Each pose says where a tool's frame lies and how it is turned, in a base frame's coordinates. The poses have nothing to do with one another.
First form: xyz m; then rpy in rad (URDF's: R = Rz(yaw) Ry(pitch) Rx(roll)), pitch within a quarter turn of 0, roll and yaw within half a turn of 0.
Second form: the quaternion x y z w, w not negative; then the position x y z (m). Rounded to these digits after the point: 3 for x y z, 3 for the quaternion.
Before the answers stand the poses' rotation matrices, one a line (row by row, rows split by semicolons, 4 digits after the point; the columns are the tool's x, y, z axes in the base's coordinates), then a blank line. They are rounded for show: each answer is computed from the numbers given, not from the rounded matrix.
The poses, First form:
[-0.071, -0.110, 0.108, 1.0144, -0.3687, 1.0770]
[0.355, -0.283, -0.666, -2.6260, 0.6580, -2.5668]
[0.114, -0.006, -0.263, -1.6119, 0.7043, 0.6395]
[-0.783, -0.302, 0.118, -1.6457, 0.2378, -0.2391]
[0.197, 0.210, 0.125, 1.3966, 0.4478, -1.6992]
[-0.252, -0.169, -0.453, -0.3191, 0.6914, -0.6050]
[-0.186, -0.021, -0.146, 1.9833, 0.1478, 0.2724]
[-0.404, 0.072, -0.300, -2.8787, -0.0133, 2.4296]
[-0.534, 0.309, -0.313, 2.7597, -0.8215, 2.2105]
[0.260, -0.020, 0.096, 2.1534, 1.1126, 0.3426]
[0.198, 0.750, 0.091, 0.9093, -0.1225, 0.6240]
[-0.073, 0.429, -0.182, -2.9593, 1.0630, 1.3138]
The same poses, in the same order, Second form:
0.4421 -0.6101 0.6575; 0.8214 -0.0192 -0.5701; 0.3604 0.7921 0.4926
-0.6641 -0.2199 0.7146; -0.4302 0.8941 -0.1246; -0.6115 -0.3901 -0.6884
0.6115 -0.4946 -0.6176; 0.4548 -0.4191 0.7858; -0.6475 -0.7614 -0.0313
0.9442 -0.2459 0.2190; -0.2302 -0.0171 0.9730; -0.2356 -0.9691 -0.0727
-0.1154 0.1173 -0.9864; -0.8940 -0.4451 0.0517; -0.4330 0.8878 0.1562
0.6336 0.3755 0.6764; -0.4381 0.8947 -0.0863; -0.6376 -0.2417 0.7315
0.9526 0.2378 0.1896; 0.2661 -0.3498 -0.8982; -0.1473 0.9061 -0.3965
-0.7570 0.6283 -0.1795; 0.6533 0.7333 -0.1884; 0.0133 -0.2599 -0.9656
-0.4066 0.9074 -0.1066; 0.5464 0.3350 0.7676; 0.7322 0.2538 -0.6321
0.4166 0.8902 -0.1843; 0.1486 -0.2666 -0.9523; -0.8969 0.3694 -0.2434
0.8055 -0.4372 0.4001; 0.5799 0.4422 -0.6842; 0.1222 0.7832 0.6097
0.1236 0.9109 -0.3938; 0.4703 -0.4032 -0.7850; -0.8738 -0.0882 -0.4782

[0.492, 0.107, 0.517, 0.692, -0.071, -0.110, 0.108]
[-0.180, 0.901, -0.143, 0.368, 0.355, -0.283, -0.666]
[-0.718, 0.014, 0.441, 0.539, 0.114, -0.006, -0.263]
[-0.713, 0.167, 0.006, 0.681, -0.783, -0.302, 0.118]
[0.542, -0.358, -0.655, 0.386, 0.197, 0.210, 0.125]
[-0.043, 0.364, -0.225, 0.903, -0.252, -0.169, -0.453]
[0.821, 0.153, 0.013, 0.549, -0.186, -0.021, -0.146]
[-0.345, -0.929, 0.121, 0.052, -0.404, 0.072, -0.300]
[-0.472, -0.770, -0.331, 0.272, -0.534, 0.309, -0.313]
[0.694, 0.374, -0.389, 0.476, 0.260, -0.020, 0.096]
[0.434, 0.082, 0.301, 0.845, 0.198, 0.750, 0.091]
[0.708, 0.488, -0.448, 0.246, -0.073, 0.429, -0.182]

